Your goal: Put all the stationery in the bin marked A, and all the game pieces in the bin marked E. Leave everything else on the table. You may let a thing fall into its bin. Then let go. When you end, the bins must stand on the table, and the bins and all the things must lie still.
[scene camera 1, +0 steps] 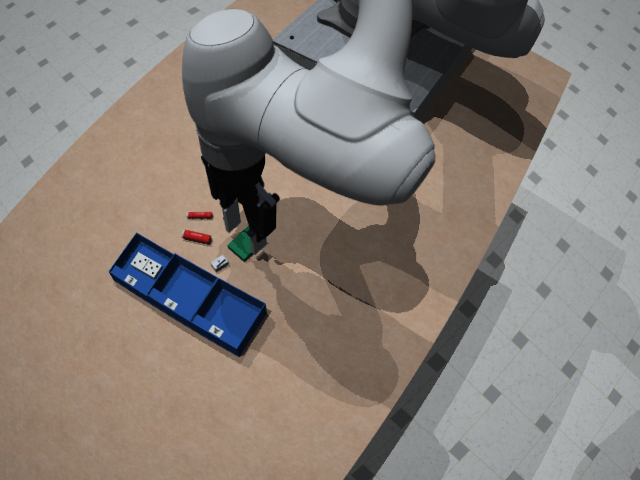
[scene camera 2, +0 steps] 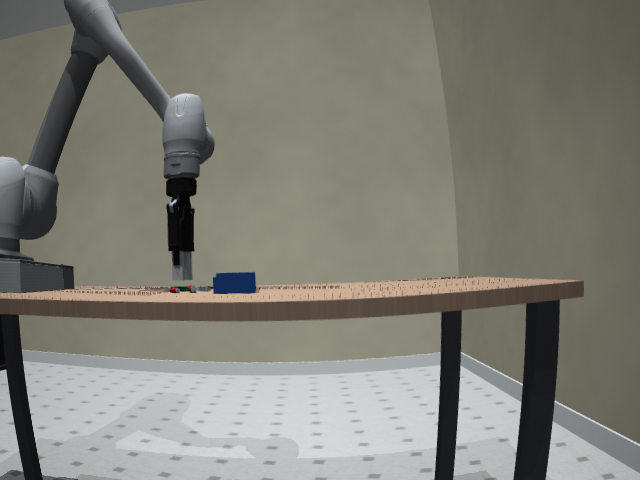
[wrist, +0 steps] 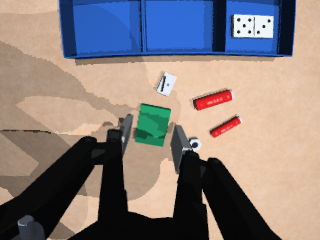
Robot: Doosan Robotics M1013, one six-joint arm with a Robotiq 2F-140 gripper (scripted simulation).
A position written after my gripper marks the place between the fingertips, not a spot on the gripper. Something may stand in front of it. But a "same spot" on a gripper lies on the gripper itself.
Scene:
My gripper shows in scene camera 1 (246,237), in scene camera 2 and in the wrist view. The same spot on my gripper: (scene camera 2: 176,236) is (wrist: 230,174).

